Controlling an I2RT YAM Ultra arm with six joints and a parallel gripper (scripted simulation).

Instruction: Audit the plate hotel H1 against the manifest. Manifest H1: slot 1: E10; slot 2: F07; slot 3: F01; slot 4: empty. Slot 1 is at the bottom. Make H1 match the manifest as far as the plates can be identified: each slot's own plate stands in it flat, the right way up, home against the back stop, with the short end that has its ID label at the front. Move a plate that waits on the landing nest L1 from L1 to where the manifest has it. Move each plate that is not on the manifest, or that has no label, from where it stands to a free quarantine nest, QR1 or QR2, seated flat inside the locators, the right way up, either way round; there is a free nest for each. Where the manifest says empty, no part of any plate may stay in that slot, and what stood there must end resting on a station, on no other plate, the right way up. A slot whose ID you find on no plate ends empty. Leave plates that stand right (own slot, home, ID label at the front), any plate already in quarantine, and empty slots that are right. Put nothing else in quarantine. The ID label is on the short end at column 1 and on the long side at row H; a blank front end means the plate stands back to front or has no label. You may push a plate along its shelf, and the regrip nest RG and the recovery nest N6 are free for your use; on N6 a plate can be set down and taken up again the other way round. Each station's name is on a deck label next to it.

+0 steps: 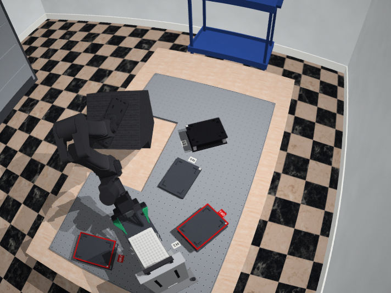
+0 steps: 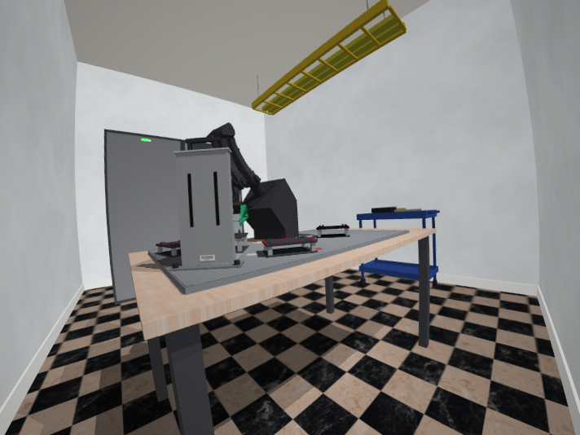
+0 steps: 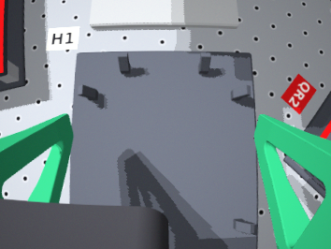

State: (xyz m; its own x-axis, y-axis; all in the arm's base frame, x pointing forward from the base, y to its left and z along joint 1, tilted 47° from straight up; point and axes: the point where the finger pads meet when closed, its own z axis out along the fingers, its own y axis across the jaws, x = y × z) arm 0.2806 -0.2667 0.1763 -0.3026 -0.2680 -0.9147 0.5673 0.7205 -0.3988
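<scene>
My gripper is now 2 cm past the RG nest, 1 cm to the right of it and 5 cm above it. Round my hand: grey plate hotel H1: 19 cm ahead, 14 cm to the right, 5 cm above; then red-framed quarantine nest QR2: 14 cm behind, 15 cm to the right, 7 cm below; then H1 deck label: 14 cm ahead, 2 cm to the left, 10 cm below.
</scene>
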